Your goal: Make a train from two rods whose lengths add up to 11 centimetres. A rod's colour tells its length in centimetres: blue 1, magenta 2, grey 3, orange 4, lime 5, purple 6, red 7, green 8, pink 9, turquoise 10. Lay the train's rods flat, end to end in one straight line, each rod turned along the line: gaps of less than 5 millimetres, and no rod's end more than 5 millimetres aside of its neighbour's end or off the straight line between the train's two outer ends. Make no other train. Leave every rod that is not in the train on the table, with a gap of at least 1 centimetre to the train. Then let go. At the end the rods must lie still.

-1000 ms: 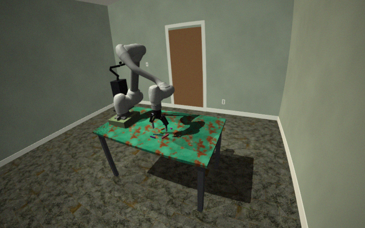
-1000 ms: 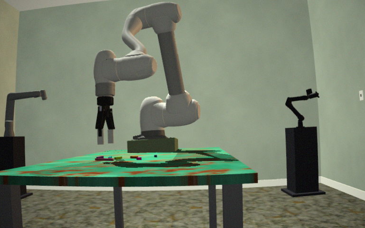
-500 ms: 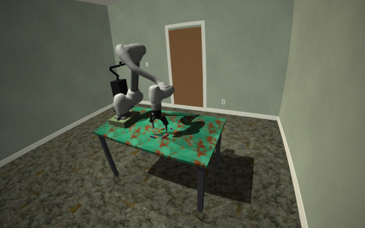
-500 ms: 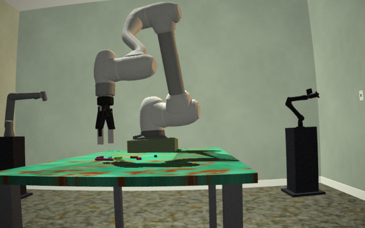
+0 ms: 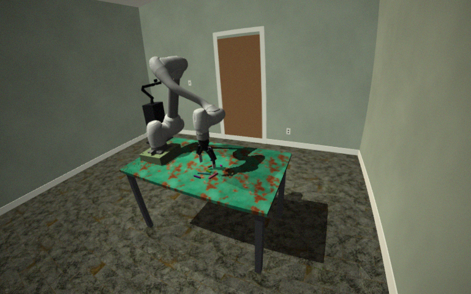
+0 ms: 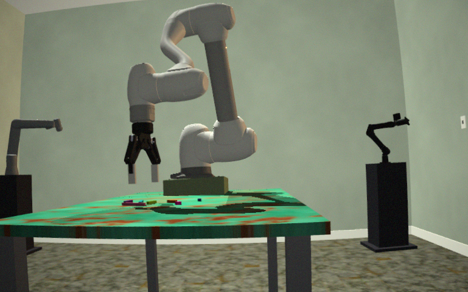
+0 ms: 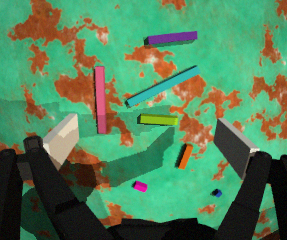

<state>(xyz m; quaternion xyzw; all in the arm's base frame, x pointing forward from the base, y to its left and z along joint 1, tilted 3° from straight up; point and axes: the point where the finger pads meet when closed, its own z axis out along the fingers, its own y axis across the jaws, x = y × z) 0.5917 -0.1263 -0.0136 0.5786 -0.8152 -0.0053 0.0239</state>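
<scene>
Now: hand 80 mm past the small blue rod, 190 mm to the right of it and 80 mm above it. From my hand the other things lie so: turquoise rod 30 mm behind, 20 mm to the right, 80 mm below; lime rod 10 mm behind, 20 mm to the left, 80 mm below; pink rod 50 mm ahead, 30 mm to the right, 80 mm below.
</scene>
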